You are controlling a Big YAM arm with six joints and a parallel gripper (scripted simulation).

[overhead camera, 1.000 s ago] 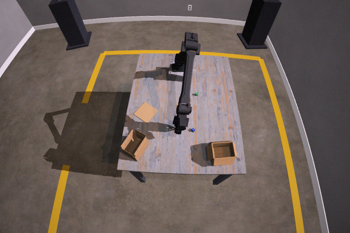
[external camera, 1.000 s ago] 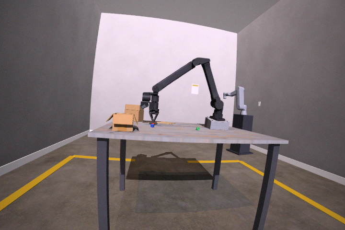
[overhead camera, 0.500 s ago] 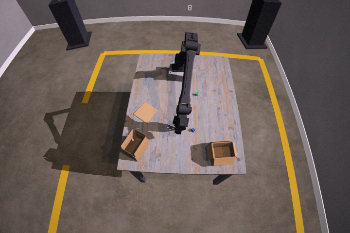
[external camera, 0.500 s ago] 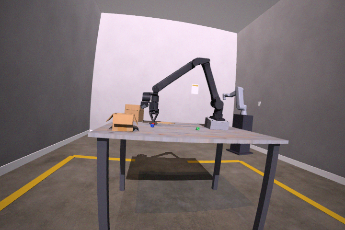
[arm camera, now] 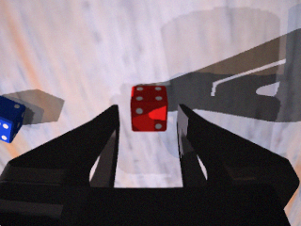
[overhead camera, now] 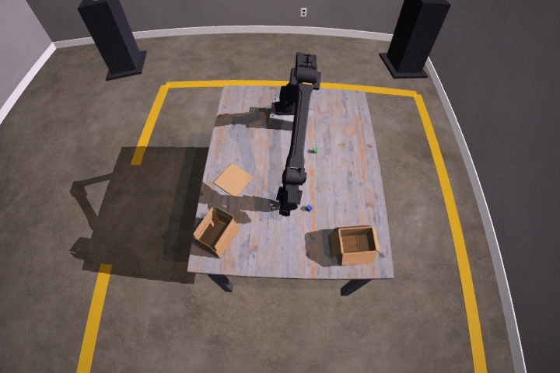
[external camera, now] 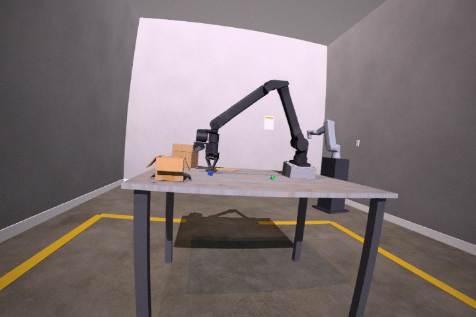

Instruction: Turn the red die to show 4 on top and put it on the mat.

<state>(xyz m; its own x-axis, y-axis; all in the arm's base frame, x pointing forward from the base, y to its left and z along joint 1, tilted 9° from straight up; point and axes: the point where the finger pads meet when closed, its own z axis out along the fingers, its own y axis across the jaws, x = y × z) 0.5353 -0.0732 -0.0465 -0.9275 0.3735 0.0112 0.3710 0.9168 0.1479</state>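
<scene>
Now: hand 2 cm above the red die. The rest, counted from my hand: blue die 3 cm ahead, 9 cm to the left, 2 cm below; tan mat 18 cm behind, 24 cm to the right, 2 cm below; green die 29 cm behind, 19 cm to the left, 2 cm below.
</scene>
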